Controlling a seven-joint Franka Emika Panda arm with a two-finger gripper.
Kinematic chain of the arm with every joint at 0, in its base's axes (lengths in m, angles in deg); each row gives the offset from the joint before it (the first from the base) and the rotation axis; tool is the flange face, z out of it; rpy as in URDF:
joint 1: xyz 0 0 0.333 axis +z
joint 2: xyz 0 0 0 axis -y
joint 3: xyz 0 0 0.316 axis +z
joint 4: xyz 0.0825 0 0 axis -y
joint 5: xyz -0.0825 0 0.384 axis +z
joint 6: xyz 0 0 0 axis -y
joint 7: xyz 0.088 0 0 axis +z
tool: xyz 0 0 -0.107 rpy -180 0 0
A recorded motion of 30 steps. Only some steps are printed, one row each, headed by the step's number.
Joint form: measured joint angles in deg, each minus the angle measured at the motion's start. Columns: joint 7, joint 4, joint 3, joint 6, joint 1, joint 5, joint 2.
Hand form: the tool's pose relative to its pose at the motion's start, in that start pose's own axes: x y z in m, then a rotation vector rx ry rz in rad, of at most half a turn. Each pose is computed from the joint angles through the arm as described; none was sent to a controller.
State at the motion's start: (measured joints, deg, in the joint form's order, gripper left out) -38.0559 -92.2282 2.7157 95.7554 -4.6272 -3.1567 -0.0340
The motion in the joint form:
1: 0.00 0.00 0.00 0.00 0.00 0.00 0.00
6: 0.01 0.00 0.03 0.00 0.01 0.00 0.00
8: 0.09 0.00 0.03 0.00 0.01 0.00 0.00
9: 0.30 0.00 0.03 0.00 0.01 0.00 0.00
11: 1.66 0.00 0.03 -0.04 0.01 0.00 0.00
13: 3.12 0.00 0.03 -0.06 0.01 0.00 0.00
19: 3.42 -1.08 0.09 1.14 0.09 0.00 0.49
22: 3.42 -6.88 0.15 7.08 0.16 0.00 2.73
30: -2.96 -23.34 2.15 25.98 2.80 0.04 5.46
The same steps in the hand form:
1: 0.0000 0.0000 0.0000 0.0000 0.0000 0.0000
6: -0.0002 -0.0003 0.0000 0.0001 0.0000 -0.0009
8: -0.0002 -0.0003 0.0000 0.0001 0.0000 -0.0023
9: -0.0002 -0.0003 0.0000 0.0001 0.0000 -0.0059
11: -0.0003 -0.0003 0.0000 -0.0004 -0.0006 -0.0297
13: -0.0003 -0.0002 0.0001 -0.0006 -0.0008 -0.0552
19: -0.0022 -0.0009 0.0022 0.0057 0.0080 -0.0634
22: -0.0091 0.0003 0.0190 0.0295 0.0422 -0.0691
30: -0.0532 -0.0309 0.0974 0.1003 0.1067 -0.0506

